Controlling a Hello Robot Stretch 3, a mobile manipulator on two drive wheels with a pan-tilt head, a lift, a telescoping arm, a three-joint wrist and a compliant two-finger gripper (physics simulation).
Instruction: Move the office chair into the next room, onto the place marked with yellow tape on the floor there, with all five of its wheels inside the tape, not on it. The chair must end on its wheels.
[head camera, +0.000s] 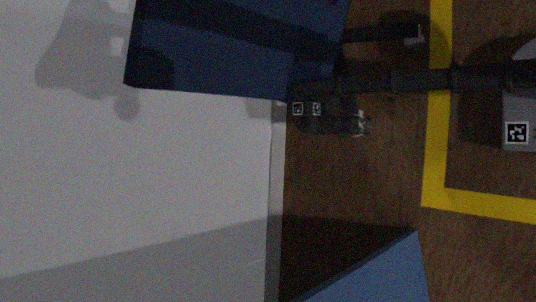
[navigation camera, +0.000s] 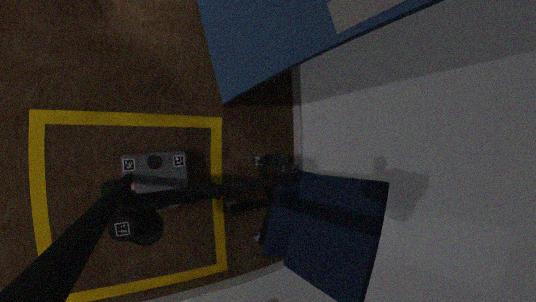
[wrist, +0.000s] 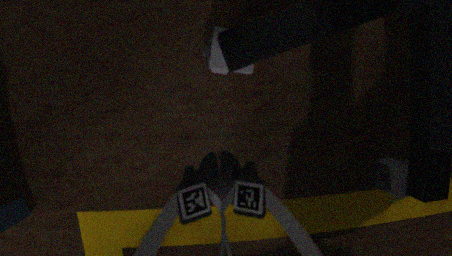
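Where they show: gripper, between the fingertips: (head camera: 369, 126) (navigation camera: 252, 158); robot's base, origin of its link: (navigation camera: 154, 161).
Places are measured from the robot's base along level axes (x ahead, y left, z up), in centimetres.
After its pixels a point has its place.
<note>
The office chair (head camera: 220, 60) @(x -14.1, y -57.4, z 80.6 cm) (navigation camera: 330, 215) @(x -22.0, y -55.0, z 78.8 cm) shows as dark navy panels at the wall edge. Its visible wheels lie outside the tape; a pale wheel (head camera: 414, 39) @(x -31.1, y -44.9, z 7.1 cm) is near the tape and another wheel (head camera: 360, 125) is beside the arm's end. In the wrist view a dark chair leg (wrist: 285, 35) ends at a pale wheel (wrist: 218, 57). Yellow tape (head camera: 436, 155) @(x 7.6, y -39.8, z 0.1 cm) (navigation camera: 125, 119) @(x 24.9, y 15.5, z 0.0 cm) (wrist: 120, 227) marks the floor. My gripper (wrist: 219, 169) @(x -2.2, y -55.9, z 19.4 cm) is shut and empty, above the floor just past the tape and short of that leg. In the head and navigation views its fingertips are too dark to tell.
My base (head camera: 517, 112) @(x -5.7, y -12.9, z 15.9 cm) (navigation camera: 175, 172) @(x -6.2, y -10.6, z 15.9 cm) stands inside the tape outline. The arm (head camera: 425, 80) @(x -10.3, y -26.6, z 55.1 cm) reaches across the tape towards the chair. A blue panel (head camera: 380, 270) @(x 38.3, y -44.5, z 34.2 cm) (navigation camera: 260, 45) @(x 48.8, y -41.8, z 57.2 cm) stands beside the tape's corner. A pale wall (head camera: 125, 175) @(x 12.4, y -107.5, z 75.2 cm) (navigation camera: 425, 125) @(x 11.4, y -107.5, z 99.9 cm) borders the wooden floor.
</note>
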